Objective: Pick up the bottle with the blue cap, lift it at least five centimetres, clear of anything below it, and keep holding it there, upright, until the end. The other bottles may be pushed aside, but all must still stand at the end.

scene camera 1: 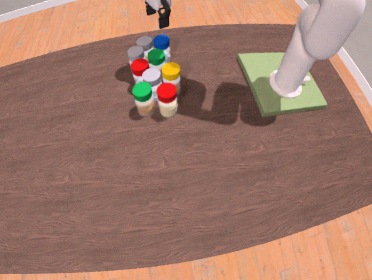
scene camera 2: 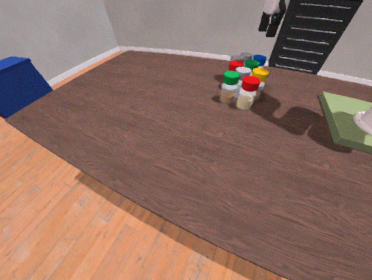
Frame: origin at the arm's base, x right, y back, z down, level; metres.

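Seen in the pictures: gripper, fingertip midpoint: (scene camera 1: 157, 20) (scene camera 2: 265, 34); arm's base at its link origin: (scene camera 1: 285, 84).
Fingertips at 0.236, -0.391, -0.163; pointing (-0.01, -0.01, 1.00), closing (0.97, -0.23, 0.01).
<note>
Pixels of each thing's top centre, then the offset from my fingertips to it, as dx, dy, dz.
- bottle with the blue cap, top centre: (scene camera 1: 161, 39) (scene camera 2: 260, 56) +0.003, +0.006, +0.084
- grey-capped bottle at its top centre: (scene camera 1: 144, 40) (scene camera 2: 246, 54) +0.018, -0.051, +0.084
- dark-green-capped bottle at its top centre: (scene camera 1: 156, 54) (scene camera 2: 252, 62) -0.067, -0.026, +0.084
- yellow-capped bottle at its top centre: (scene camera 1: 170, 68) (scene camera 2: 260, 71) -0.144, +0.002, +0.084
- front red-capped bottle at its top centre: (scene camera 1: 166, 90) (scene camera 2: 251, 79) -0.222, -0.030, +0.084
- light-green-capped bottle at its top centre: (scene camera 1: 141, 89) (scene camera 2: 231, 74) -0.197, -0.096, +0.084
The bottle with the blue cap (scene camera 1: 161, 42) (scene camera 2: 259, 60) stands upright at the back right of a tight group of bottles. Its body is largely hidden by the bottles in front. My gripper (scene camera 1: 156, 16) (scene camera 2: 267, 30) is open and empty, above the blue cap and apart from it. Its fingers look turned partly edge-on to both views. A grey-capped bottle (scene camera 1: 144, 43) stands left of the blue-capped one, and a dark-green-capped bottle (scene camera 1: 156, 57) (scene camera 2: 252, 65) stands in front of it.
Also standing in the group are a yellow-capped bottle (scene camera 1: 171, 71) (scene camera 2: 260, 75), a front red-capped bottle (scene camera 1: 167, 93) (scene camera 2: 250, 84) and a light-green-capped bottle (scene camera 1: 142, 91) (scene camera 2: 231, 78). The arm's base is on a green plate (scene camera 1: 270, 106) (scene camera 2: 337, 112) at the right.
</note>
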